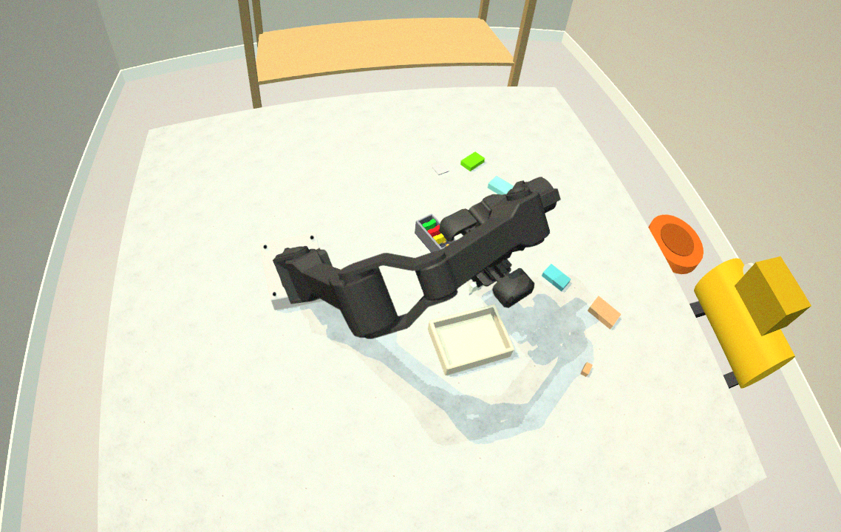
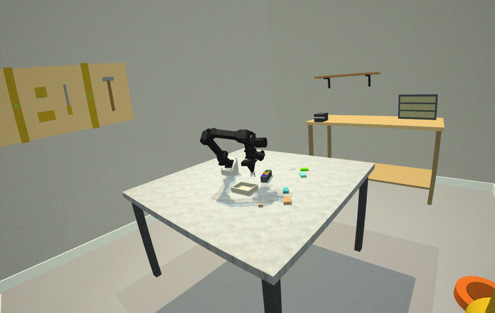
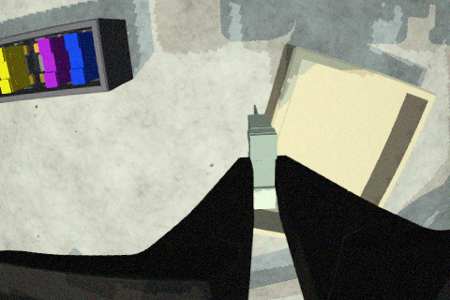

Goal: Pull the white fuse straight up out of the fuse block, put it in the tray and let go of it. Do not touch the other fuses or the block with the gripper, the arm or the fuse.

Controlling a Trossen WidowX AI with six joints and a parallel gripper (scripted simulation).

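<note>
My gripper tip is now 90 mm above the cream tray, 60 mm to the left of it and 30 mm past it. The rest, counted from my gripper tip: small orange cube (200 mm to the right, 170 mm ahead, 90 mm below); green block (380 mm to the left, 180 mm ahead, 90 mm below); white fuse (10 mm below).
</note>
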